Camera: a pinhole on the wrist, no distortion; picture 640 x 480 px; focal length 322.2 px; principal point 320.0 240.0 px. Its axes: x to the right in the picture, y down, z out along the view. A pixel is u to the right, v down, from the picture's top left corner.
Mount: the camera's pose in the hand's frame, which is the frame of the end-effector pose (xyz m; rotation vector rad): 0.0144 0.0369 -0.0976 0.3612 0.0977 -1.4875
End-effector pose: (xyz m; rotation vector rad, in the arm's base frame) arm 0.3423 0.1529 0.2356 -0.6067 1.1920 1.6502
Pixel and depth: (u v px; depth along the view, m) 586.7 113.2 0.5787
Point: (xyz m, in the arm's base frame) 1.0266 0.3201 0.2992
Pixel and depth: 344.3 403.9 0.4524
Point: 0.4311 0.5570 0.1860
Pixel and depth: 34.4 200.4 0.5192
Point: 0.1917 0.5313 0.7125
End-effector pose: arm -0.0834 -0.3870 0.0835 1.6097 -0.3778 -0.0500
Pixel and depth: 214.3 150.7 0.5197
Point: -0.4107 -0.7271 0.0451
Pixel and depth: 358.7 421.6 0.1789
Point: -0.0155 -0.4894 0.0623
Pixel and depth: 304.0 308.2 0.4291
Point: -0.1222 -0.7112 -0.0008
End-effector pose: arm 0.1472 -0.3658 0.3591 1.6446 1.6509 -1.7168
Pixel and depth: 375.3 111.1 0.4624
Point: -0.0668 -0.6486 0.5640
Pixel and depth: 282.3 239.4 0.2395
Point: 0.0791 -0.4859 0.3460
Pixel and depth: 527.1 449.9 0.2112
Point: -0.0586 -0.3233 0.3101
